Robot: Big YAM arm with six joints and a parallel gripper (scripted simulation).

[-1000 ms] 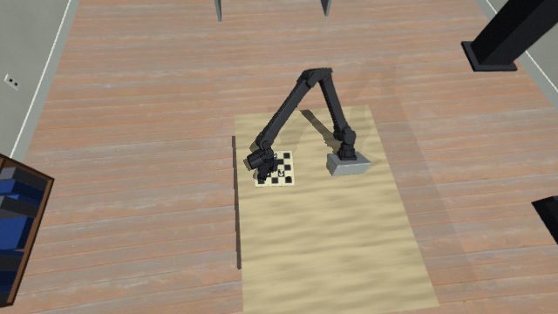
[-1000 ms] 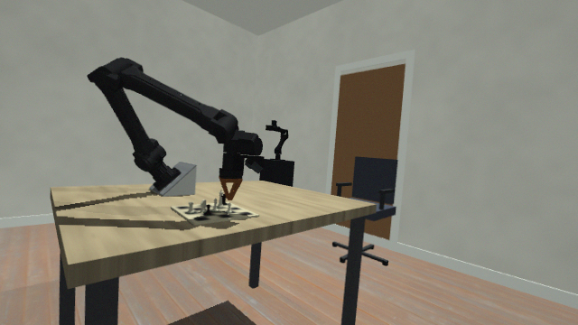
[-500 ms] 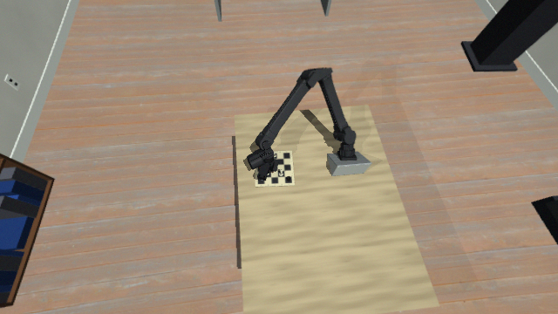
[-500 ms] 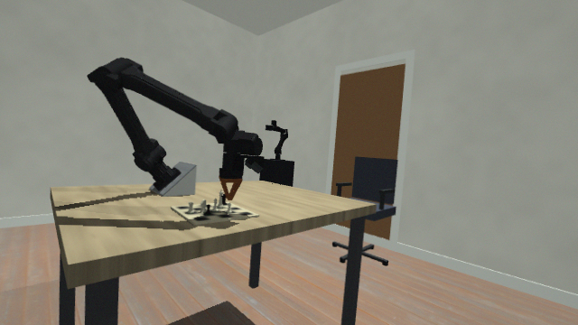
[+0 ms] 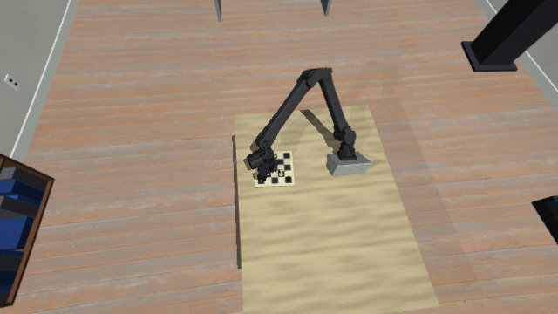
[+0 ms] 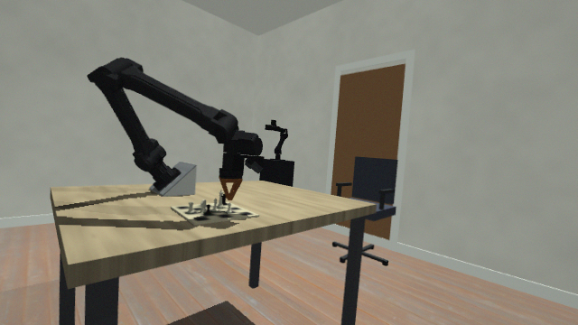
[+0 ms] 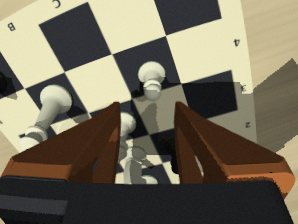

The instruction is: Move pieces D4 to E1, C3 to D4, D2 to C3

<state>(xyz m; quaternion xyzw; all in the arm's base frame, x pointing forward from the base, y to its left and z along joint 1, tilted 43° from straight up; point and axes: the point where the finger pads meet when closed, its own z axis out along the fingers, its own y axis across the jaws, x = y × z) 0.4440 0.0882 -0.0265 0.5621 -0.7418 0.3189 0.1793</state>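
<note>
Now: hand 5 cm above the small chessboard, 3 cm to the left of it and 3 cm past it. Round my hand: black pawn 7 cm to the right, 4 cm below.
</note>
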